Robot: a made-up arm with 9 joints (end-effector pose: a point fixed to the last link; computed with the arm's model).
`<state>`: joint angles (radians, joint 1 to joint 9).
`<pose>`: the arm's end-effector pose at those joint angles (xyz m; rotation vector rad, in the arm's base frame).
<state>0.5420 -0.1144 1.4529 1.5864 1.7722 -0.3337 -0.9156 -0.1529 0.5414</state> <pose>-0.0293 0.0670 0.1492 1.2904 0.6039 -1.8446</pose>
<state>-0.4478 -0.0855 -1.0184 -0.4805 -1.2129 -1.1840 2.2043 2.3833 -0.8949</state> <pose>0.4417 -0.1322 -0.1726 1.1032 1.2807 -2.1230</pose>
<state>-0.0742 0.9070 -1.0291 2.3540 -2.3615 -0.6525 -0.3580 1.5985 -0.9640</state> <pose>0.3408 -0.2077 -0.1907 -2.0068 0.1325 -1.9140</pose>
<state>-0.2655 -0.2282 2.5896 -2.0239 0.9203 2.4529 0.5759 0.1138 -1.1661</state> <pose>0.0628 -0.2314 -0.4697 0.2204 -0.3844 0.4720</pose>
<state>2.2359 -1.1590 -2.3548 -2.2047 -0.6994 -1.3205 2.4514 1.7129 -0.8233</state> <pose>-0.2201 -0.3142 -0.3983 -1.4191 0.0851 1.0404</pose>
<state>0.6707 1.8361 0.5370 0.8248 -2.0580 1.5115 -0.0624 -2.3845 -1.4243</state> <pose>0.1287 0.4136 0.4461 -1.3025 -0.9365 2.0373</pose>
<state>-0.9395 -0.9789 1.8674 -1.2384 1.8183 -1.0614 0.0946 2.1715 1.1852</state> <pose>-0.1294 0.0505 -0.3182 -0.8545 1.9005 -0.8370</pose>
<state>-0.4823 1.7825 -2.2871 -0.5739 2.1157 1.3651 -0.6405 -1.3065 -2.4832</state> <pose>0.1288 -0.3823 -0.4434 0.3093 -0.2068 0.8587</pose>
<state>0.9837 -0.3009 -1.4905 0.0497 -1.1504 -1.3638 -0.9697 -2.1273 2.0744</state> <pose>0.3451 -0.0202 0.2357 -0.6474 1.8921 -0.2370</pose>
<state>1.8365 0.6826 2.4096 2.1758 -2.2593 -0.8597 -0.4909 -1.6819 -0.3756</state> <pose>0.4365 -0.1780 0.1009 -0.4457 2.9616 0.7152</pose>
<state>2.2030 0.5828 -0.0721 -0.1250 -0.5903 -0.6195 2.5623 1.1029 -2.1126</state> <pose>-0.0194 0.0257 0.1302 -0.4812 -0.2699 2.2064</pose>
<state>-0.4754 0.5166 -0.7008 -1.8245 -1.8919 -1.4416 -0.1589 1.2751 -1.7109</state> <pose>0.1571 -0.2106 -0.2777 -0.1954 0.5022 0.2557</pose>
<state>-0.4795 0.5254 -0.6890 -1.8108 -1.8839 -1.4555 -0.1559 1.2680 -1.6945</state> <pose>0.1528 -0.2058 -0.2816 -0.1667 0.4952 0.2629</pose>
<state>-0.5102 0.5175 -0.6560 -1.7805 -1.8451 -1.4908 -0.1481 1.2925 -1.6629</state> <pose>0.1399 -0.1957 -0.2880 -0.0741 0.5006 0.2861</pose>
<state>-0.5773 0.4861 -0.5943 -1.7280 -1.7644 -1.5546 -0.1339 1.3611 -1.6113</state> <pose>0.1149 -0.1786 -0.2940 0.0935 0.5246 0.3407</pose>
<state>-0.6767 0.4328 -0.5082 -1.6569 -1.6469 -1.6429 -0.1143 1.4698 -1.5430</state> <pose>0.0781 -0.1581 -0.2939 0.2989 0.5692 0.4406</pose>
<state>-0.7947 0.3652 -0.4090 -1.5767 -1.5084 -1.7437 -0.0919 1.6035 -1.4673</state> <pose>0.0335 -0.1421 -0.2869 0.4787 0.6356 0.5848</pose>
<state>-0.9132 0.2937 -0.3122 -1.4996 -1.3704 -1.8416 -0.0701 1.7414 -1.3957</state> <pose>-0.0116 -0.1355 -0.2783 0.5844 0.7216 0.7439</pose>
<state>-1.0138 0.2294 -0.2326 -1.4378 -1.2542 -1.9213 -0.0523 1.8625 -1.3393</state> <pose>-0.0474 -0.1360 -0.2728 0.6115 0.8120 0.8763</pose>
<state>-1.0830 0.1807 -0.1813 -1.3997 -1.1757 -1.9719 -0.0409 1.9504 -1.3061</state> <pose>-0.0681 -0.1389 -0.2702 0.5942 0.8800 0.9582</pose>
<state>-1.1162 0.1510 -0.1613 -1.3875 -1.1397 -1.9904 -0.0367 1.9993 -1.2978</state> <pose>-0.0739 -0.1417 -0.2691 0.5686 0.9067 0.9922</pose>
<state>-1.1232 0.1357 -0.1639 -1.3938 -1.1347 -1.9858 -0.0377 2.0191 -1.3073</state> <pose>-0.0698 -0.1442 -0.2686 0.5493 0.8992 0.9959</pose>
